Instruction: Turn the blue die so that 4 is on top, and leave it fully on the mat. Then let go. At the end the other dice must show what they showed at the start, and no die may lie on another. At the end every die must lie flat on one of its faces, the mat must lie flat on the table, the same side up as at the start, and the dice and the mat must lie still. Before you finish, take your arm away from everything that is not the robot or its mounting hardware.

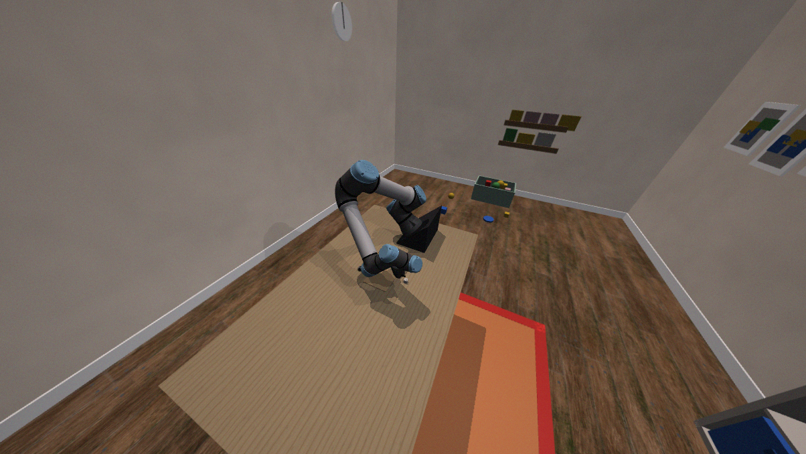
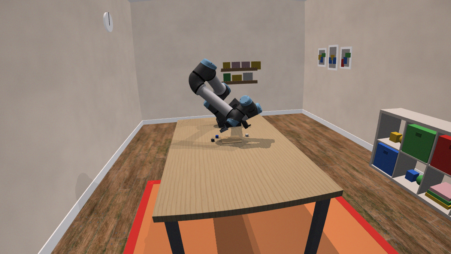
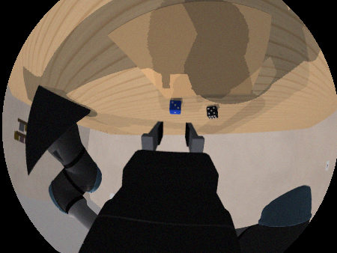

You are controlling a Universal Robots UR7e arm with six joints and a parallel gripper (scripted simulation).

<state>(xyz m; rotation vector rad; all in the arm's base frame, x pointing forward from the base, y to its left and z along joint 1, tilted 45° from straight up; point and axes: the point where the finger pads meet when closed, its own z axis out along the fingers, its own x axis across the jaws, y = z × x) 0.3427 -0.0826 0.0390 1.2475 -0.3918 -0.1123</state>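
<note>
Right now the blue die is 2 cm behind my hand, 4 cm to the right of it and 6 cm below it. Round my hand: tan mat: 5 cm ahead, 5 cm to the left, 6 cm below; white die: 2 cm ahead, 18 cm to the left, 6 cm below; black die: 5 cm ahead, 8 cm to the right, 6 cm below.
</note>
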